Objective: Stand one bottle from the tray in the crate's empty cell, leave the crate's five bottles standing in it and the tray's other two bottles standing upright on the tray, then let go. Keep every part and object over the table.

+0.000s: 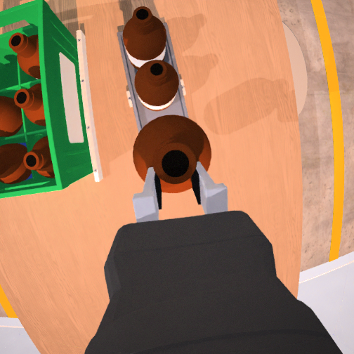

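Note:
My gripper is shut on the neck of a brown bottle, which hangs upright above the near end of the grey tray and hides part of it. The tray lies at the upper middle. Two other brown bottles stand upright on it, farther back. The green crate is at the left edge, partly cut off by the frame. Several brown bottles stand in it. The crate's empty cell cannot be made out clearly.
A pale strip with screws runs along the crate's right side, between crate and tray. Small pale blocks flank the tray. The wooden table ends at the right, with floor and a yellow line beyond. Bottle shadows fall right of the tray.

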